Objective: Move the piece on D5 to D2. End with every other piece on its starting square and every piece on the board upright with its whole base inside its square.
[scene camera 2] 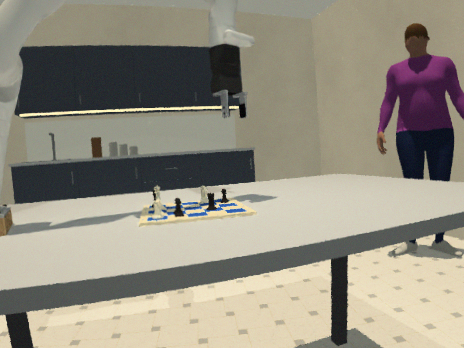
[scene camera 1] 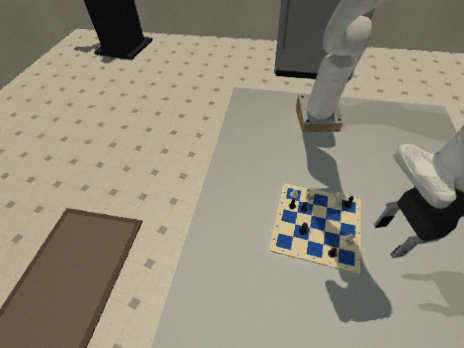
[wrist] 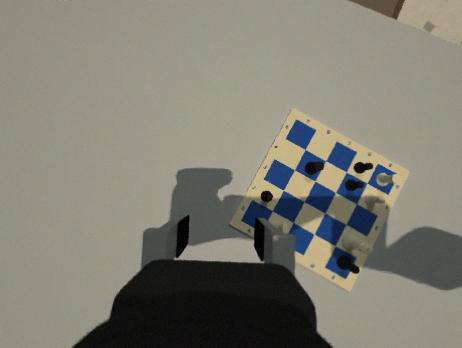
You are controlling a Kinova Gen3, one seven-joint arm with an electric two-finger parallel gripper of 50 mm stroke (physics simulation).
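Frame: origin at the arm's base, x down, y left, z ahead, level; metres.
Where they show: gripper, between the fingertips: (scene camera 2: 235, 117) (scene camera 1: 388, 239) (wrist: 221, 230); arm's base, origin of its link: (scene camera 1: 319, 109).
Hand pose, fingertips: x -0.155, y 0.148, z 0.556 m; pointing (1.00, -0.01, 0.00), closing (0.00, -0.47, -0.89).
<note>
Things, the pixels of their top centre, and the offset from my fingertips. "pt": a spot on its surface instead.
- checkered board, centre of its top: (wrist: 320, 197) (scene camera 2: 193, 208) (scene camera 1: 317, 223) dy -0.095, dx +0.201, dz -0.126 m
- white corner piece, centre of its top: (wrist: 396, 178) (scene camera 2: 156, 200) (scene camera 1: 295, 187) dy -0.171, dx +0.168, dz -0.199 m
- blue D2 square, a spot on its surface: (wrist: 331, 228) (scene camera 1: 332, 214) pt dy -0.060, dx +0.201, dz -0.165 m
- black rook, centre of its top: (wrist: 319, 166) (scene camera 2: 210, 193) (scene camera 1: 305, 225) dy -0.129, dx +0.168, dz -0.090 m
- white piece, centre of its top: (wrist: 285, 231) (scene camera 2: 203, 185) (scene camera 1: 351, 234) dy -0.020, dx +0.161, dz -0.092 m
The checkered board (scene camera 1: 315, 249) (scene camera 2: 197, 215) (wrist: 341, 156) lies on the table. As I read its faint labels, D5 holds a black piece (scene camera 1: 292, 204) (scene camera 2: 178, 207) (wrist: 361, 167), upright, between a white corner piece (scene camera 1: 294, 194) (scene camera 2: 157, 207) (wrist: 384, 178) on E5 and bare C5. Another black piece (scene camera 1: 303, 206) (wrist: 353, 185) stands on D4, close beside it. The blue D2 square (scene camera 1: 333, 215) (wrist: 331, 228) is bare and partly shadowed. My gripper (scene camera 1: 390, 236) (scene camera 2: 234, 114) (wrist: 221, 230) is open and empty, high above the table, away from the D5 piece.
A black rook (scene camera 1: 303, 229) (scene camera 2: 211, 201) (wrist: 312, 168) stands on B4, a black piece (scene camera 1: 332, 252) (scene camera 2: 223, 195) (wrist: 266, 196) on A2. A white piece (scene camera 1: 349, 240) is on B1. White pieces are on E4 and E2, a black piece (scene camera 1: 348, 202) (wrist: 345, 262) on E1.
</note>
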